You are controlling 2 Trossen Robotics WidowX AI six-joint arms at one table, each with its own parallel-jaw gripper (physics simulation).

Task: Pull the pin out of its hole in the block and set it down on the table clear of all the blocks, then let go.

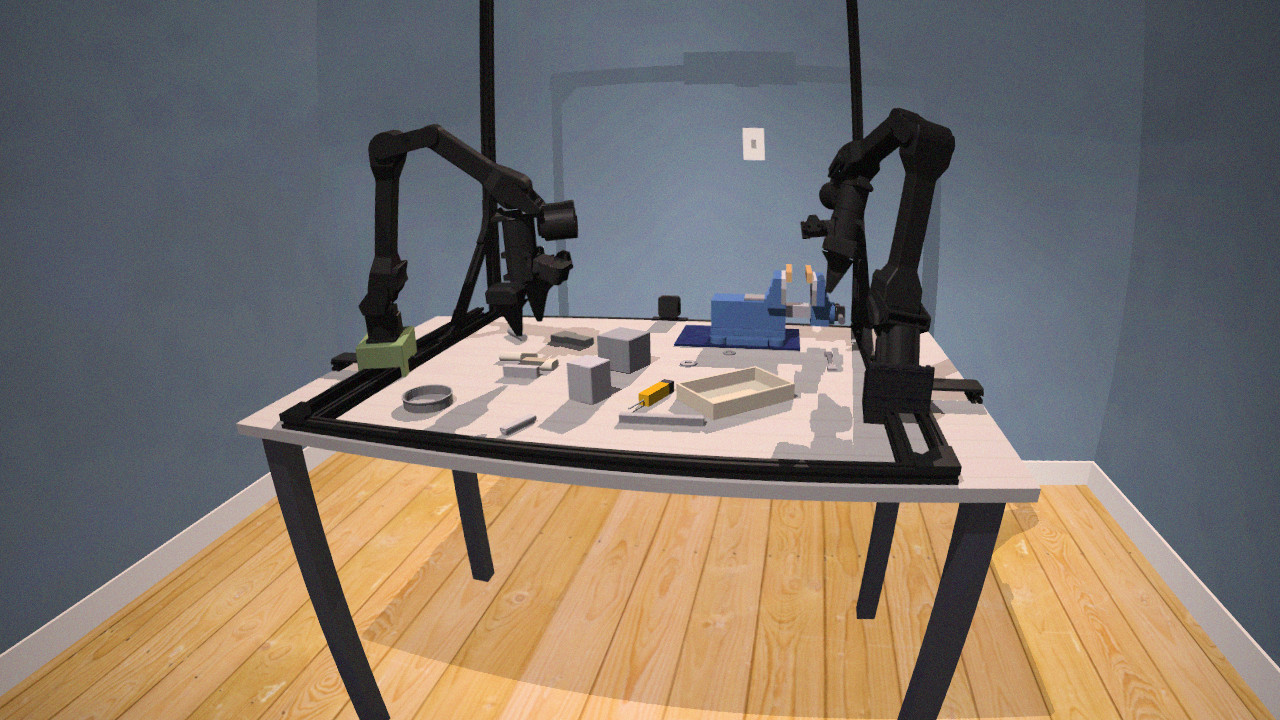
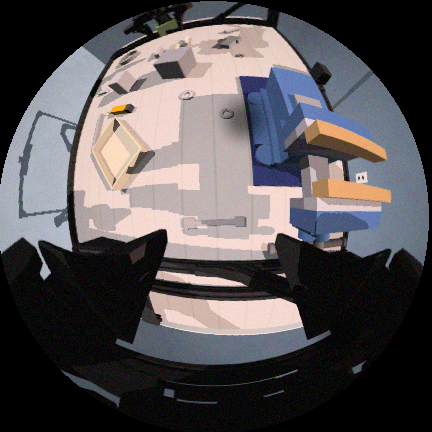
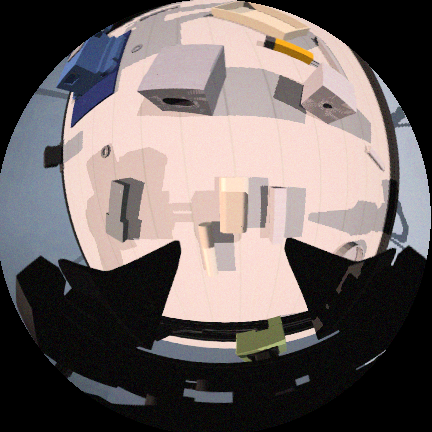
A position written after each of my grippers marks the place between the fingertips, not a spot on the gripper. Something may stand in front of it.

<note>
I see my left gripper (image 1: 828,291), my right gripper (image 1: 529,328), a cream tray (image 1: 722,395) and a metal ring dish (image 1: 428,398).
The cream tray also shows in image 2 (image 2: 117,151). My left gripper is seen too in image 2 (image 2: 222,237). My right gripper also shows in image 3 (image 3: 234,245).
</note>
